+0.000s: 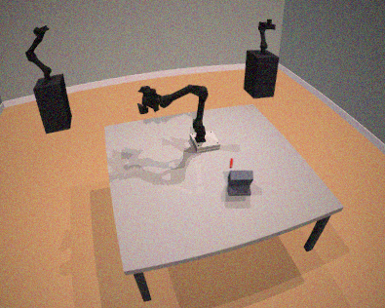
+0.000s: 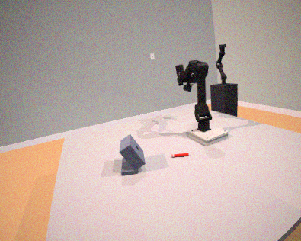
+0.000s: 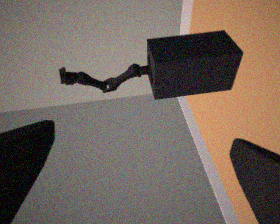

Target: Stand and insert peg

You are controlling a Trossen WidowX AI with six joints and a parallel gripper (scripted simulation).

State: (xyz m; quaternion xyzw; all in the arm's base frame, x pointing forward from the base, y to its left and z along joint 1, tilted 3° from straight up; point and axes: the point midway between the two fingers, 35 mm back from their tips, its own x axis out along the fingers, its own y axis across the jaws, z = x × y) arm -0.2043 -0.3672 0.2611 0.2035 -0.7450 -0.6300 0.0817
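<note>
The red peg is 500 mm ahead of my gripper tip, 490 mm to the left of it and 310 mm below it. Also, from my gripper tip: grey sloped panel (700 mm ahead, 450 mm to the left, 240 mm below).
</note>
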